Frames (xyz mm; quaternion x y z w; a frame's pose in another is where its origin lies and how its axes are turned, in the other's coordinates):
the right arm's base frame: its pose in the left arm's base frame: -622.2 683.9 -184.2 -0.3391 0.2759 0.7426 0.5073
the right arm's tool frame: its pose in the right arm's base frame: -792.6 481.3 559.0 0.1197 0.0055 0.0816 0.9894
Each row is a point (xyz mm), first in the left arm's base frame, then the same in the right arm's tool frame.
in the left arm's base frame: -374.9 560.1 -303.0
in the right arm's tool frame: 624.8 -958.2 -575.1
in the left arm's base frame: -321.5 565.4 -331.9
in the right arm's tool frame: 627.7 -1017.9 -587.1
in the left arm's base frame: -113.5 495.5 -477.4
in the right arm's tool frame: 617.5 -1240.5 -727.2
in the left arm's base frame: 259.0 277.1 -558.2
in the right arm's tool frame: 415.5 -1557.6 -954.5
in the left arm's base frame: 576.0 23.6 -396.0
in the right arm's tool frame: 34.1 -1734.3 -1074.5
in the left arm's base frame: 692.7 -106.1 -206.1
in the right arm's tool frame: -223.4 -1747.3 -1075.7
